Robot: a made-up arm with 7 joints.
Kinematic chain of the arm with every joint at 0, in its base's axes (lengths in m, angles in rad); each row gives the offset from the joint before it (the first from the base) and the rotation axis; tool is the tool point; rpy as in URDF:
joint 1: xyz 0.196 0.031 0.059 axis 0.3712 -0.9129 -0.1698
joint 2: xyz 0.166 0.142 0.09 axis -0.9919 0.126 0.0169
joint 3: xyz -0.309 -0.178 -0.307 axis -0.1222 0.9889 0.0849
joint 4: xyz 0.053 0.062 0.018 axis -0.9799 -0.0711 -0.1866
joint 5: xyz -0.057 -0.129 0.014 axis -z
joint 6: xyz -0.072 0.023 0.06 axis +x
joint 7: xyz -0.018 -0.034 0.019 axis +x
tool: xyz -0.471 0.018 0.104 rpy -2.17 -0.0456 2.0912
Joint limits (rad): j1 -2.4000..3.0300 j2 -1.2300..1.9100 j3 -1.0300..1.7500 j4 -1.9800..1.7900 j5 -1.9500..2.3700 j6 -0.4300..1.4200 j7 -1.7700..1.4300
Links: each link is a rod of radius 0.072 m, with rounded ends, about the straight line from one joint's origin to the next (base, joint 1, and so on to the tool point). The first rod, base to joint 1, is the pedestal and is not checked.
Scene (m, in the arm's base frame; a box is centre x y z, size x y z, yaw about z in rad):
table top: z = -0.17
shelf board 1: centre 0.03 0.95 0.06 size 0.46 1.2 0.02 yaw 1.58
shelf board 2: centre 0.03 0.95 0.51 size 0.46 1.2 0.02 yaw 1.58
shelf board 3: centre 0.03 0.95 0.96 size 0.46 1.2 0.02 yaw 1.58
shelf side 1: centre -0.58 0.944 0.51 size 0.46 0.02 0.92 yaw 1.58
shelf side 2: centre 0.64 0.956 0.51 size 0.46 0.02 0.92 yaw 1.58
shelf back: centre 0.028 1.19 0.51 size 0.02 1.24 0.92 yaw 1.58
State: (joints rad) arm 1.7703 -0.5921 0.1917 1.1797 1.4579 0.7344 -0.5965
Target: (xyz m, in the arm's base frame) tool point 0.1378 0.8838 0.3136
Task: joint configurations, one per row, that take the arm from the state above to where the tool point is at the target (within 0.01 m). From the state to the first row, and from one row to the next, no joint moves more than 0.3 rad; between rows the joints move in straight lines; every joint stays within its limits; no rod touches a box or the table.
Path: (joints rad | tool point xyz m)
1: 1.7399 -0.8671 0.2326 1.3102 1.3427 0.7433 -0.5701 | 0.2623 0.8153 0.3518
2: 1.7096 -1.1421 0.2736 1.4407 1.2275 0.7522 -0.5438 | 0.1379 0.8838 0.3136

